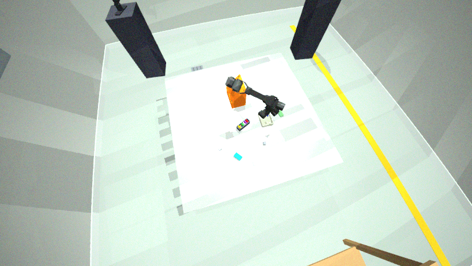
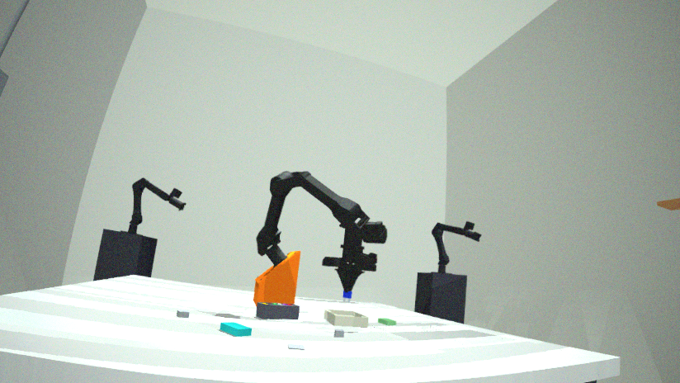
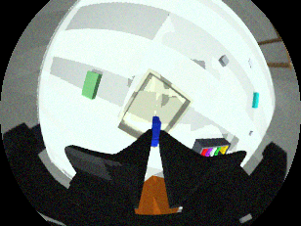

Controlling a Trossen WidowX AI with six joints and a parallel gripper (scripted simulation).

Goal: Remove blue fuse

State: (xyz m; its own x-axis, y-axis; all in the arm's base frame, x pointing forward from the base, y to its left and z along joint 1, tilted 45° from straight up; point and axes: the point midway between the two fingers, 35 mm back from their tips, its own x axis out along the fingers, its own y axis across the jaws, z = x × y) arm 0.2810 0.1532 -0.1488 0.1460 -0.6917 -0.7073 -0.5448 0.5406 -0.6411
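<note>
Right now the blue fuse is 10 mm below my gripper tip. Round my gripper tip: beige tray 90 mm below.
</note>
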